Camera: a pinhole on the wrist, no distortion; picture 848 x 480 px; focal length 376.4 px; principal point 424.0 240.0 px. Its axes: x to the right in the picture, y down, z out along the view. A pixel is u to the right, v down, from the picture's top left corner.
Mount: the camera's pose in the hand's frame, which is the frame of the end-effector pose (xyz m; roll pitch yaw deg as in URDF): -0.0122 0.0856 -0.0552 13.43 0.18 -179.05
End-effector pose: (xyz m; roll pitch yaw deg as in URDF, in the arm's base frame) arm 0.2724 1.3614 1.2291 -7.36 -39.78 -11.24
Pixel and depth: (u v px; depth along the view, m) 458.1 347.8 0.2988
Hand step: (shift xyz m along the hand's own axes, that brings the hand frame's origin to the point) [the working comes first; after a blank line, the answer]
In the camera's frame: 0.0271 0.0856 0.2988

-0.0400 0.0713 0.2552
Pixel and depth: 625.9 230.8 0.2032
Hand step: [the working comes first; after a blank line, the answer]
In the camera's frame: 0.1090 -0.0050 0.2032

-0.1227 0.1358 0.1409
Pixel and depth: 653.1 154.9 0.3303
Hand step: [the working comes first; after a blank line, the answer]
In the camera's frame: 0.2010 -0.0747 0.3303

-0.2166 0.2316 0.2481
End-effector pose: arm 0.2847 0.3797 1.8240 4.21 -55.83 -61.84
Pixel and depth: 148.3 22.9 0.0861
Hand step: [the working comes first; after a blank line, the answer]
In the camera's frame: -0.0631 -0.0497 0.0861

0.0495 0.1549 0.0172
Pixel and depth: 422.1 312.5 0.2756
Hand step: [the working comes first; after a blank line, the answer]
In the camera's frame: -0.0014 0.0531 0.2756

-0.0119 0.0980 0.2252
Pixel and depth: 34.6 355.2 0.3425
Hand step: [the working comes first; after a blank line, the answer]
In the camera's frame: -0.3543 0.1048 0.3425

0.3413 0.0690 0.3034
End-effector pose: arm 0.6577 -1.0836 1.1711 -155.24 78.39 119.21
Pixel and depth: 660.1 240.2 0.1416
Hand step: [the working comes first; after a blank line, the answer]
In the camera's frame: 0.0888 0.0001 0.1416

-0.1020 0.1169 0.0823
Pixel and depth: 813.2 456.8 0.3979
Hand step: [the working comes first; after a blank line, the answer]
In the camera's frame: 0.4114 0.2292 0.3979

-0.4228 -0.0517 0.3838
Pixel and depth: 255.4 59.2 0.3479
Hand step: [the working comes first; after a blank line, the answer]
In the camera's frame: -0.1558 -0.1671 0.3479

0.1386 0.3315 0.2449
